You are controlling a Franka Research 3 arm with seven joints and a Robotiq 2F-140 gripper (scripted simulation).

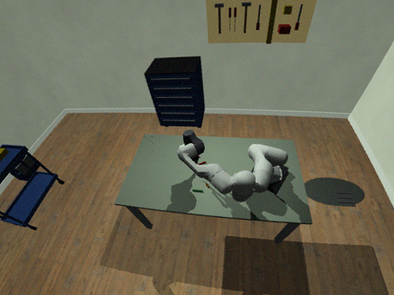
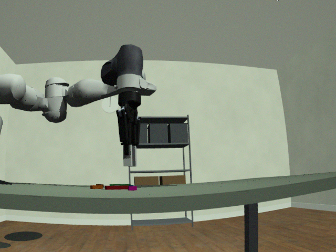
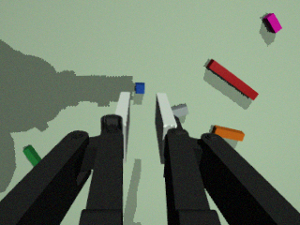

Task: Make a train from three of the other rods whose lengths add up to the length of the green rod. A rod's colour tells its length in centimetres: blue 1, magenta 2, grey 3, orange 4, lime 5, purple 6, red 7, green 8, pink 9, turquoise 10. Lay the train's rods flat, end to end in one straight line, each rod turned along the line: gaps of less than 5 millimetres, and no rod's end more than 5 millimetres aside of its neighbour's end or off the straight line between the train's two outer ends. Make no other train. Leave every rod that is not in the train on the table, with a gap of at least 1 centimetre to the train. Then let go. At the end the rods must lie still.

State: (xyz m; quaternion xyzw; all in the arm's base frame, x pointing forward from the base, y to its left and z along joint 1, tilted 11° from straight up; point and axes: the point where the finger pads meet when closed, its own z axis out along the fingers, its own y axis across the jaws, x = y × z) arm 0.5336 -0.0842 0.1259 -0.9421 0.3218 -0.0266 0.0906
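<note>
Now: hand 100 mm above the blue rod. Round my hand: grey rod 50 mm behind, 10 mm to the right, 100 mm below; then magenta rod 20 mm behind, 160 mm to the right, 100 mm below; then red rod 50 mm behind, 90 mm to the right, 100 mm below.
</note>
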